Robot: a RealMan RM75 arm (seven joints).
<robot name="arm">
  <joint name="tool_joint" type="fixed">
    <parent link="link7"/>
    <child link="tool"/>
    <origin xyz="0 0 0"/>
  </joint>
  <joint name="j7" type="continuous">
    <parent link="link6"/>
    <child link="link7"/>
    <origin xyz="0 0 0.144"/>
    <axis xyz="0 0 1"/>
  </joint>
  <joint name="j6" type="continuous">
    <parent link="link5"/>
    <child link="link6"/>
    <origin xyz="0 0 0"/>
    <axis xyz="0 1 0"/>
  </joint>
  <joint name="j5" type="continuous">
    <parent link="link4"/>
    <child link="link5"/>
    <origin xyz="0 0 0.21"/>
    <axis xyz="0 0 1"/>
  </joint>
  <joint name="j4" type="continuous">
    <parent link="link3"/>
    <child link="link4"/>
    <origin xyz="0 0 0"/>
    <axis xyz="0 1 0"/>
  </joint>
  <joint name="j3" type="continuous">
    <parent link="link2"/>
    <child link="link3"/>
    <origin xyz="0 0 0.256"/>
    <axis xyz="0 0 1"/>
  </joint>
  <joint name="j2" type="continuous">
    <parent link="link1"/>
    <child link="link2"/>
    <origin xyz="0 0 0"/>
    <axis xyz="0 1 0"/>
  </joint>
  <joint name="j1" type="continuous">
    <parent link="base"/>
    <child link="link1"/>
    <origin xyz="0 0 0.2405"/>
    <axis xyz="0 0 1"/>
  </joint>
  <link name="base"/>
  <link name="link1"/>
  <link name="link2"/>
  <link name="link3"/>
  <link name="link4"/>
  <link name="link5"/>
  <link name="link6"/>
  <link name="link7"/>
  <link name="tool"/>
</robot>
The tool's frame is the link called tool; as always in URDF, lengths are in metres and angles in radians. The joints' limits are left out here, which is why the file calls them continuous.
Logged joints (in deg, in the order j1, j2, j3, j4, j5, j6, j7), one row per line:
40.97, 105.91, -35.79, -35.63, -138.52, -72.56, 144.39
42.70, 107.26, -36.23, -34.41, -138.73, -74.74, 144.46
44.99, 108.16, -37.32, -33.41, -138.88, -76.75, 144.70
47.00, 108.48, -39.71, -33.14, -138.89, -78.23, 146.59
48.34, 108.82, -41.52, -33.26, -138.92, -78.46, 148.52
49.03, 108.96, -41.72, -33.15, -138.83, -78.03, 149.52
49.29, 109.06, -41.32, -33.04, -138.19, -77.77, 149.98
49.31, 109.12, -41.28, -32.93, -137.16, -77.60, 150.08
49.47, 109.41, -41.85, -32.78, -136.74, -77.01, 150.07
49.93, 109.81, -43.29, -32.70, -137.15, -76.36, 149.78
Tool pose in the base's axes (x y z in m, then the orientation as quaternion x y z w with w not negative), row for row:
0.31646, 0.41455, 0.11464, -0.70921, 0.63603, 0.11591, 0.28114
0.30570, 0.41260, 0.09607, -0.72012, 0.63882, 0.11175, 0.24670
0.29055, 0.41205, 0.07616, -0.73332, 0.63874, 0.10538, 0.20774
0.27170, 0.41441, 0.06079, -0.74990, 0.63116, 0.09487, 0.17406
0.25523, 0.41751, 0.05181, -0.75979, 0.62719, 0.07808, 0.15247
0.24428, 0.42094, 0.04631, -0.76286, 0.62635, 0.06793, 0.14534
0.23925, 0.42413, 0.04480, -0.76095, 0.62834, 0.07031, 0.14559
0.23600, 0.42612, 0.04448, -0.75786, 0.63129, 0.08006, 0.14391
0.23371, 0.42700, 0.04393, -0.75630, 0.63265, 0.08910, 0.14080
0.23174, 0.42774, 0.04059, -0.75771, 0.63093, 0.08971, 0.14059
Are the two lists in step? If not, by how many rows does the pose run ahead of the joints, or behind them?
The pose runs 1 row behind the joints: the pose in row i belongs to the joints in row i - 1.
